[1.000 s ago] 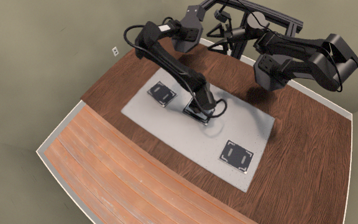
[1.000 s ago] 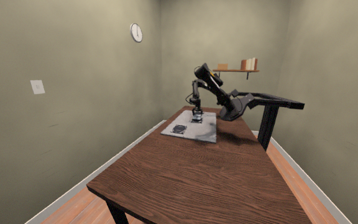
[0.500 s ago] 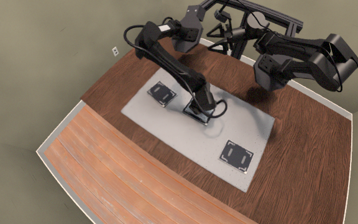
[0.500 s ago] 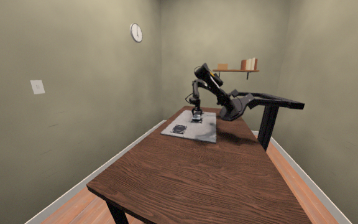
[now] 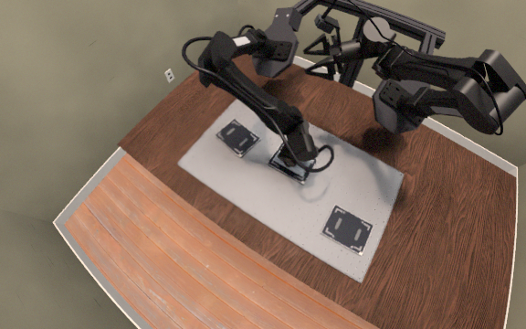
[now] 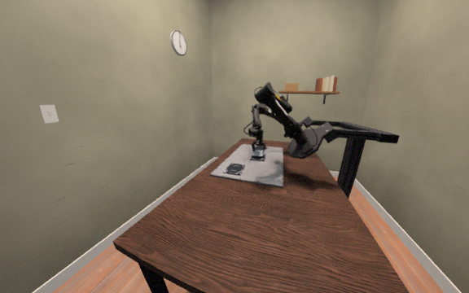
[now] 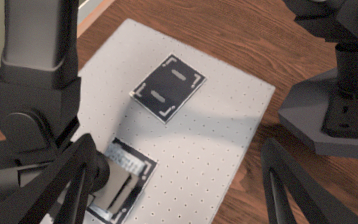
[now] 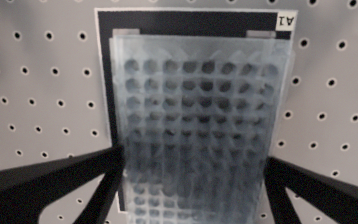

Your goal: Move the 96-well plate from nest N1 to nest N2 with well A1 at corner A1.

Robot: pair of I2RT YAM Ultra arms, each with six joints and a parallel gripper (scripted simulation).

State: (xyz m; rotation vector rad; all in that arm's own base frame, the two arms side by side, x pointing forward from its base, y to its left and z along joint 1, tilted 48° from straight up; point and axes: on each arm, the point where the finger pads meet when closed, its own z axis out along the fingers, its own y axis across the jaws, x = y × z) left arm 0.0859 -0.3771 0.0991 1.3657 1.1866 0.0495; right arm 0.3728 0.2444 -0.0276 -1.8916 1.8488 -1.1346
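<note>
The black plate nest is 5 cm below my right hand. Also, from my right hand: clear 96-well plate (1 cm below); then white corner label (8 cm to the left, 5 cm ahead, 4 cm below).
Right now my left hand is 33 cm above the clear 96-well plate, 13 cm short of it and 6 cm to the right of it. From my left hand the other things lie so: white corner label: 36 cm below, 18 cm ahead, 13 cm to the left; then black plate nest: 37 cm below, 13 cm ahead, 6 cm to the left.
</note>
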